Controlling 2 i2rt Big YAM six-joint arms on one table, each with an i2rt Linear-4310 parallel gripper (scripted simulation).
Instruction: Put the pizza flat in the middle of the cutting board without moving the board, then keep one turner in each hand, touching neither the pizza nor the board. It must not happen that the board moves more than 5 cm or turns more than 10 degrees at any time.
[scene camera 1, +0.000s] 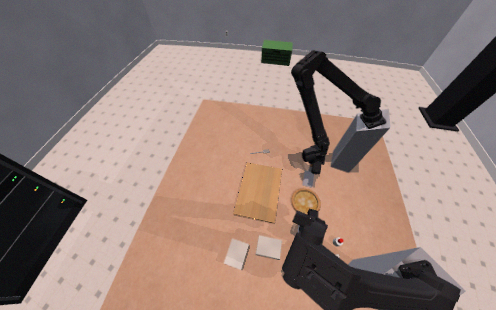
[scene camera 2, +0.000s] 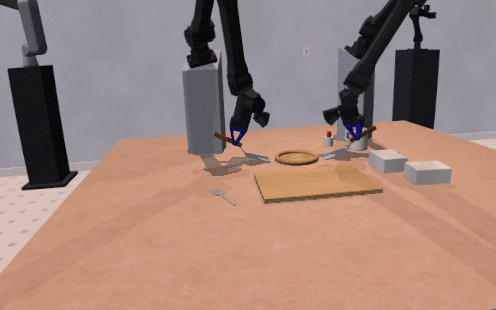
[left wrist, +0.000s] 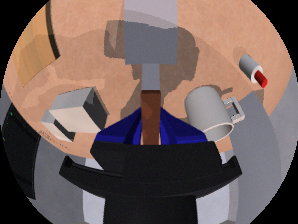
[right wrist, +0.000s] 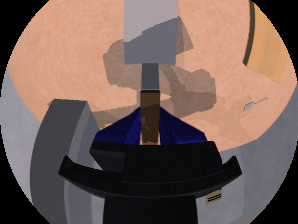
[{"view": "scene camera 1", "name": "wooden cutting board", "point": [258, 196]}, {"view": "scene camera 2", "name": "wooden cutting board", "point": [337, 181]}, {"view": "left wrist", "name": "my left gripper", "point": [150, 111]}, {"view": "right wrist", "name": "my right gripper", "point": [150, 111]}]
